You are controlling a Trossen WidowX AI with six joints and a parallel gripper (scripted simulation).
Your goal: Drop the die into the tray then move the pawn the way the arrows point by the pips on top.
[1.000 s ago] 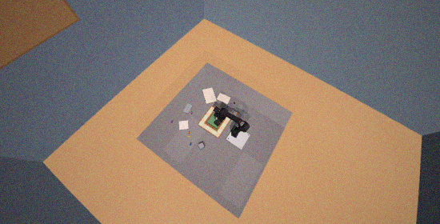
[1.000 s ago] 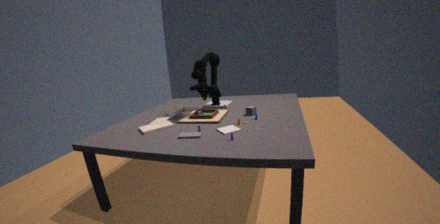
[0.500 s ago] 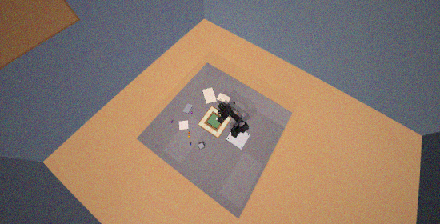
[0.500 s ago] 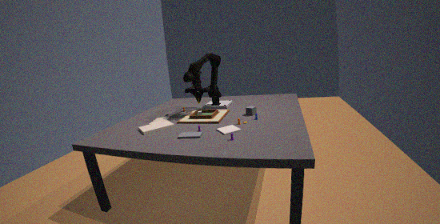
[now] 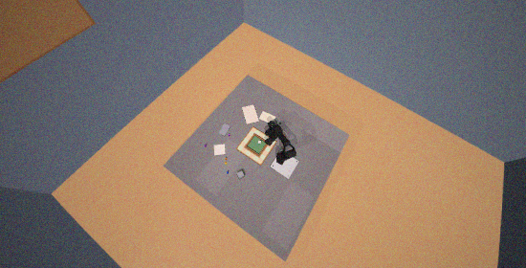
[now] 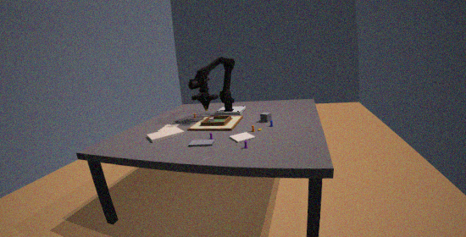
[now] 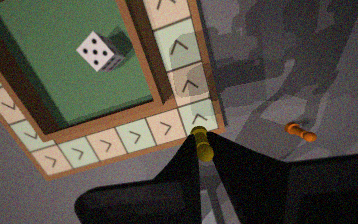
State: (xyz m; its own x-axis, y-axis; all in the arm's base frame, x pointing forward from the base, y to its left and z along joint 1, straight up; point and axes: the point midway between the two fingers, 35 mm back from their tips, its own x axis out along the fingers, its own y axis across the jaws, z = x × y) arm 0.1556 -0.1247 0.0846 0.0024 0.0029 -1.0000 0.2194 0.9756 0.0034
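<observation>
Now: the white die 10 cm ahead of my gripper tip, 6 cm to the left of it and 5 cm below it. Also, from my gripper tip: green dice tray (11 cm ahead, 10 cm to the left, 7 cm below); then dark disc (2 cm ahead, 23 cm to the right, 7 cm below); then yellow pawn (1 cm above).
</observation>
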